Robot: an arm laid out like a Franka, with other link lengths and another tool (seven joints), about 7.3 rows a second.
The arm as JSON. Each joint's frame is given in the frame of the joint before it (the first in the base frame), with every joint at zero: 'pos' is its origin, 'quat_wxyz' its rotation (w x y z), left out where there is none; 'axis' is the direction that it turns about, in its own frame. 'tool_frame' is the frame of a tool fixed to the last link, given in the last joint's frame.
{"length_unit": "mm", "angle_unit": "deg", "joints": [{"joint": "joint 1", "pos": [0.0, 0.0, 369.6], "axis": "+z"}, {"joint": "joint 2", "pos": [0.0, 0.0, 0.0], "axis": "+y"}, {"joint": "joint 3", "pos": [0.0, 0.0, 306.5], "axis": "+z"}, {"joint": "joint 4", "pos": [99.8, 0.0, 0.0], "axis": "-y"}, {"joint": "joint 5", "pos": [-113.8, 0.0, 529.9], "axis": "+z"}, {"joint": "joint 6", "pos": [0.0, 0.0, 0.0], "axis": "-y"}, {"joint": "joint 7", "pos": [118.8, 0.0, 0.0], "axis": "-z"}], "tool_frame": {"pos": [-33.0, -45.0, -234.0], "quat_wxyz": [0.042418, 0.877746, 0.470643, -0.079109]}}
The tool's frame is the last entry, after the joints.
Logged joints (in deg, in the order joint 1, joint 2, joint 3, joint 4, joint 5, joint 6, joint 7), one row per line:
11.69 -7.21 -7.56 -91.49 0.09 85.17 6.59
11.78 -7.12 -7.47 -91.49 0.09 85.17 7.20
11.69 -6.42 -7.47 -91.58 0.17 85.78 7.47
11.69 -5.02 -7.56 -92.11 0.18 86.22 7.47
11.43 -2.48 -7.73 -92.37 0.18 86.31 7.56
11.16 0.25 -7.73 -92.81 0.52 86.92 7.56
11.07 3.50 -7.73 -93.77 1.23 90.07 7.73
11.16 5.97 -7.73 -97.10 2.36 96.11 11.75
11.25 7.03 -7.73 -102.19 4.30 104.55 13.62
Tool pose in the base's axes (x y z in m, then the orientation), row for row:
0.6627 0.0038 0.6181 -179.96 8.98 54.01
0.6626 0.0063 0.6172 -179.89 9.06 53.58
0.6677 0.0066 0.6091 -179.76 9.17 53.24
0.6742 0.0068 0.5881 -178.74 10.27 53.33
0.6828 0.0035 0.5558 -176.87 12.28 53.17
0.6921 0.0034 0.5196 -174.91 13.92 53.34
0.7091 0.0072 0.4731 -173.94 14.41 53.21
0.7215 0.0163 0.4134 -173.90 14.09 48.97
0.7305 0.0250 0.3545 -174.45 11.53 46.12
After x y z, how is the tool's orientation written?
As angles about the fixed x, y, z axes (roll, pitch, yaw), in degrees.
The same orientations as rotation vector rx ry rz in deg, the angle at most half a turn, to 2 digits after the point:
156.39 79.70 -12.31
156.73 79.12 -12.49
157.04 78.68 -12.76
157.25 78.78 -14.99
157.86 78.42 -19.11
158.44 78.51 -22.82
159.05 78.34 -24.24
162.55 72.74 -23.96
-164.40 -69.04 19.95

